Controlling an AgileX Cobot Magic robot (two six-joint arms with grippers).
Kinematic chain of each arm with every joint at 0, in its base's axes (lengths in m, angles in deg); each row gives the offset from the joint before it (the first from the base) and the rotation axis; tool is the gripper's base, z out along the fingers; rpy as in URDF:
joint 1: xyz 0 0 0.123 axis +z
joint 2: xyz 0 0 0 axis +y
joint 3: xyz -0.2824 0 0.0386 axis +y
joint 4: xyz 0.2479 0 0.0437 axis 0.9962 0 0.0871
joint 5: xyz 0 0 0 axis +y
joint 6: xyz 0.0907 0 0.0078 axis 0.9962 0 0.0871
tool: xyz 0 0 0 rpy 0 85 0
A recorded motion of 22 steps. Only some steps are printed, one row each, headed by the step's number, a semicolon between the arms.
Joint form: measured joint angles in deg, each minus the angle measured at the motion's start. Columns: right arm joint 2, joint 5, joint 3, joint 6, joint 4, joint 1; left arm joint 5, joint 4, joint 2, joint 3, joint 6, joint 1.
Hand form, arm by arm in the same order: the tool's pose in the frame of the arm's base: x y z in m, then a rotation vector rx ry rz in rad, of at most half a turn. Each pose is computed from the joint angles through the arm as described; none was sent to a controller.
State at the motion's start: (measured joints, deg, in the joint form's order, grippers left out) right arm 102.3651 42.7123 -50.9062 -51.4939 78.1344 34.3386; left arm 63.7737 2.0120 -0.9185 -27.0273 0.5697 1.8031
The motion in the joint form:
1: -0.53 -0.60 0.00 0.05 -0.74 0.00; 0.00 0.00 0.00 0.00 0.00 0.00
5: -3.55 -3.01 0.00 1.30 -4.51 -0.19; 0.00 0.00 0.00 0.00 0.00 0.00
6: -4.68 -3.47 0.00 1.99 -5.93 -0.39; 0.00 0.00 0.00 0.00 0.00 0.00
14: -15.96 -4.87 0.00 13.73 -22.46 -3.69; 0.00 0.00 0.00 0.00 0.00 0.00
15: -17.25 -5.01 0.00 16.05 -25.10 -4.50; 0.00 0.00 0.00 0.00 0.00 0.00
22: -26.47 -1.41 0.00 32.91 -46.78 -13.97; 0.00 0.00 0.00 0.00 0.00 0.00
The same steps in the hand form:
1: 0.2332 0.2316 0.1688 -0.5892 2.6446 1.2598; -0.0065 0.0027 0.2651 -0.0252 2.1089 0.0673
5: 0.2335 0.2259 0.1818 -0.6285 2.6015 1.1779; -0.0065 0.0027 0.2651 -0.0252 2.1089 0.0673
6: 0.2334 0.2234 0.1869 -0.6388 2.5880 1.1557; -0.0065 0.0027 0.2651 -0.0252 2.1089 0.0673
14: 0.2293 0.1896 0.2353 -0.6563 2.5092 0.9559; -0.0065 0.0027 0.2651 -0.0252 2.1089 0.0673
15: 0.2297 0.1832 0.2400 -0.6373 2.5093 0.9221; -0.0065 0.0027 0.2651 -0.0252 2.1089 0.0673
22: 0.2313 0.1193 0.2695 -0.4589 2.5522 0.6223; -0.0065 0.0027 0.2651 -0.0252 2.1089 0.0673

